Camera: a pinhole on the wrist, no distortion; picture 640 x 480 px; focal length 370.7 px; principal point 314.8 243.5 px. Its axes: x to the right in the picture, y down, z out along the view. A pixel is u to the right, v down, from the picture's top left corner.
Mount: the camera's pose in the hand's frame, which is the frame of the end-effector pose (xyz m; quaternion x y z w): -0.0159 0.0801 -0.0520 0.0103 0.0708 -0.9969 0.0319
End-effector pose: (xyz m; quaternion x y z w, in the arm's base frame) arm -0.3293 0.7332 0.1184 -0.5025 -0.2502 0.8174 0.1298
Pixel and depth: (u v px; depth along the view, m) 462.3 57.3 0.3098
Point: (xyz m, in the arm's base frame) -0.4934 0.4324 0.2377
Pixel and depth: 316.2 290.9 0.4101
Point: -0.6281 0.6523 0.2783
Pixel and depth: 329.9 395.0 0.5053
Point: -0.6937 0.7678 0.4029
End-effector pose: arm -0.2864 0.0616 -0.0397 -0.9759 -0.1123 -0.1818 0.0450
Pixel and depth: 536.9 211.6 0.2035
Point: -0.3497 -0.0072 -0.2327
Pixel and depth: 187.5 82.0 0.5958
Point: 0.1227 -0.0881 -0.5318
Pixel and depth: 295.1 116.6 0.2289
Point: -0.2041 -0.0392 -0.2230
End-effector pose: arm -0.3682 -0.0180 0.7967 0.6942 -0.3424 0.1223 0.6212
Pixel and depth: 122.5 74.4 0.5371
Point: -0.4918 -0.5862 1.0398
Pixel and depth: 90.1 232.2 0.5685
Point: -0.2917 -0.6142 0.9119
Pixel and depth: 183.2 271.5 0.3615
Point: -0.3728 -0.3417 0.8082
